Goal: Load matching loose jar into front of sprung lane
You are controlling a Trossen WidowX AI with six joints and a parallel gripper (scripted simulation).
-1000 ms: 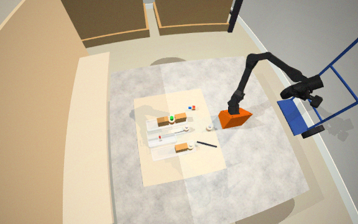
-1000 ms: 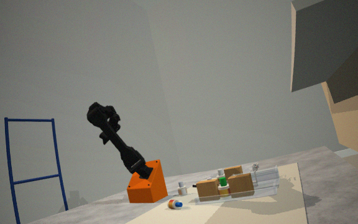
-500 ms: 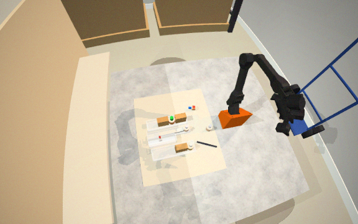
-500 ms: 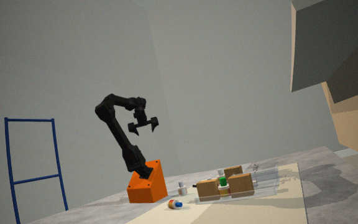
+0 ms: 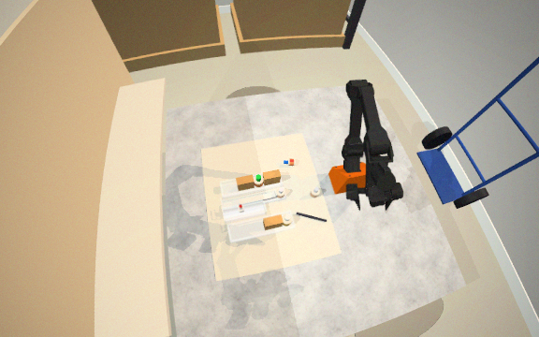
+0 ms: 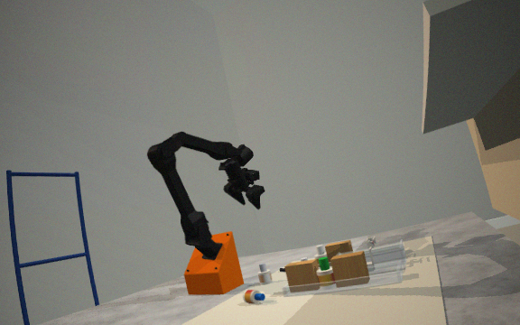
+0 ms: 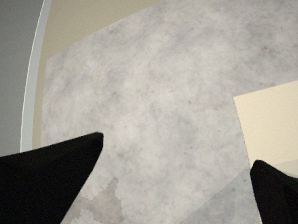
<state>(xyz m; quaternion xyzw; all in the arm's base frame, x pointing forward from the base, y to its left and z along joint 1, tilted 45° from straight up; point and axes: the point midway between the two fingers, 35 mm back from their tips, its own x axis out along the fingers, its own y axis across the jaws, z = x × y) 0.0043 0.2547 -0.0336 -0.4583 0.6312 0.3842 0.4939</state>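
Right now my gripper tip is 25 cm above the black pen, 17 cm short of it and 6 cm to the left of it. The rest, counted from my gripper tip: pusher plate 40 cm ahead, 21 cm below, 12 cm to the right.
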